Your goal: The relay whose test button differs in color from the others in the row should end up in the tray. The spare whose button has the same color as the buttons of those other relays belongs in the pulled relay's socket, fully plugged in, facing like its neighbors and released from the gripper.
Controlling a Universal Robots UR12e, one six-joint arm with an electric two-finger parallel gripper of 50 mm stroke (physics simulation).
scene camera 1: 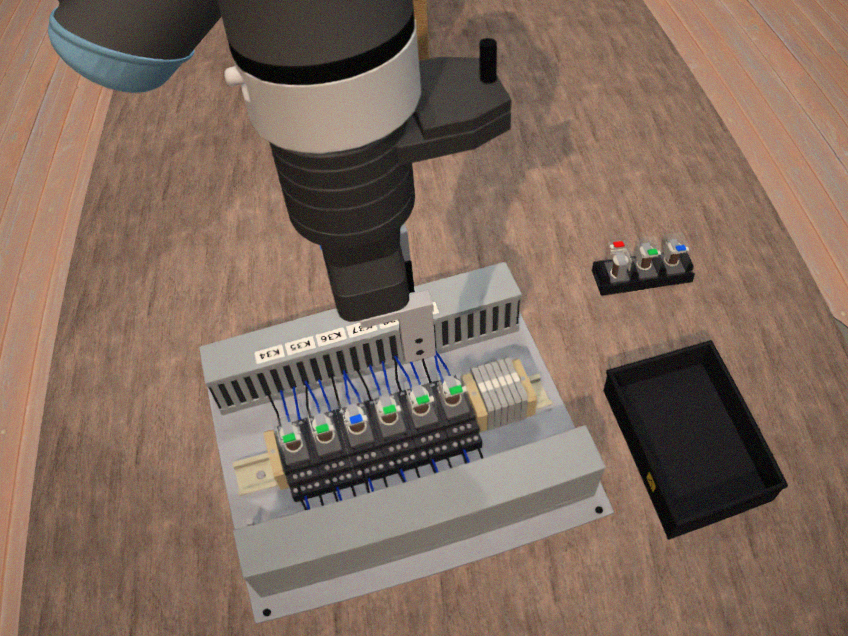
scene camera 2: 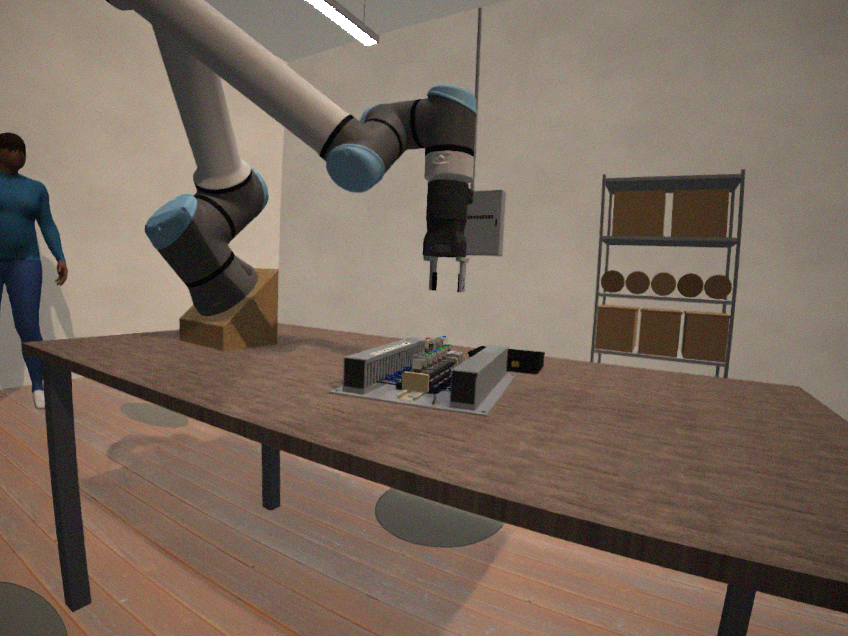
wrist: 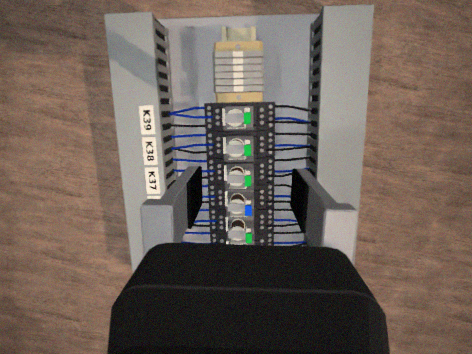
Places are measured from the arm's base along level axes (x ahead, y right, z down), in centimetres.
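Pixels of known places: gripper, between the fingertips: (scene camera 1: 408, 322) (scene camera 2: 446, 291) (wrist: 246, 186); arm's base, origin of its link: (scene camera 2: 228, 292).
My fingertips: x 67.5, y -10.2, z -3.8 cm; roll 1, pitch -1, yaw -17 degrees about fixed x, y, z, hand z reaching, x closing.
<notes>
Ahead of a thing's pixels: the offset from my fingertips to its top centre. "pt": to the spot under its first point.
The blue-button relay @(dz +10.8, dx +1.1, dy +5.3 cm) (scene camera 1: 356, 425) (wrist: 248, 210) sits upright in its socket, third from the left in scene camera 1, between green-button relays (scene camera 1: 389, 414) (wrist: 237, 118). The spare holder @(dz +15.5, dx -19.2, dy -22.7 cm) (scene camera 1: 647, 282) bears a red-button spare @(dz +12.9, dx -18.6, dy -19.6 cm) (scene camera 1: 619, 263), a green-button spare @(dz +12.9, dx -19.2, dy -22.7 cm) (scene camera 1: 646, 258) in the middle and a blue-button spare @(dz +12.9, dx -19.8, dy -25.9 cm) (scene camera 1: 674, 256). The black tray @(dz +14.3, dx +1.0, dy -24.6 cm) (scene camera 1: 698, 438) (scene camera 2: 534, 361) is empty. My gripper (scene camera 2: 447, 286) (wrist: 246, 186) is open and empty, pointing down high above the panel. In the wrist view its fingers stand on either side of the row, level with the blue-button relay and its neighbors.
Grey wire ducts @(dz +11.5, dx +9.0, dy -0.5 cm) (scene camera 1: 424, 513) (wrist: 345, 100) run along both sides of the relay row, with blue and black wires between. Terminal blocks @(dz +13.1, dx -3.2, dy -6.8 cm) (scene camera 1: 503, 390) (wrist: 238, 70) stand at the row's end. Labels @(pt dz +11.5, dx -7.9, dy +5.4 cm) (wrist: 152, 180) lie on one duct. The tray and spare holder stand beside the panel.
</notes>
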